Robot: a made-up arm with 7 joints.
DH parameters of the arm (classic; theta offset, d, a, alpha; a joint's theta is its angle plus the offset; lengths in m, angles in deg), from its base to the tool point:
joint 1: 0 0.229 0 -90
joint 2: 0 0 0 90
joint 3: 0 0.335 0.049 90
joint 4: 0 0 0.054 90
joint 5: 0 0.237 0 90
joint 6: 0 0 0.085 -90
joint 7: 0 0.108 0 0
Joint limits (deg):
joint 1: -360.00..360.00
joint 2: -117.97..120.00
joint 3: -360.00..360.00
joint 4: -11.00..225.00
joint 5: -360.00..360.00
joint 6: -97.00..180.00
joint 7: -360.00..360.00
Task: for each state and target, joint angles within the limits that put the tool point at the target. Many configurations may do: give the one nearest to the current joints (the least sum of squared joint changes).
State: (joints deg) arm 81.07 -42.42 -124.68 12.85 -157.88 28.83 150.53
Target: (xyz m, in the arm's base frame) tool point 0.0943 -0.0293 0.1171
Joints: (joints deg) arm 90.02 -60.29 -140.46 7.30 -158.29 36.42 150.53
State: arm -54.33 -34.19 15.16 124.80 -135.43 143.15 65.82
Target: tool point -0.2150 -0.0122 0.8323
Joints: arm -28.21 -30.61 -4.93 129.19 -132.94 118.51 65.82
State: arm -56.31 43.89 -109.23 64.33 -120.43 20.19 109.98
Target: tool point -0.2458 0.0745 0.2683
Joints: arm -78.42 6.94 -123.79 27.65 -122.52 27.88 109.98
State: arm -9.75 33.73 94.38 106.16 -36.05 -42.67 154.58
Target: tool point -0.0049 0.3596 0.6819
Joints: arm 9.09 18.70 92.59 82.45 -39.58 -27.48 154.58
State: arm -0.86 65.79 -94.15 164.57 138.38 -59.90 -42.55
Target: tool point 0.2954 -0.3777 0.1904
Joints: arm -24.24 96.34 -77.72 136.49 153.64 -75.76 -42.55
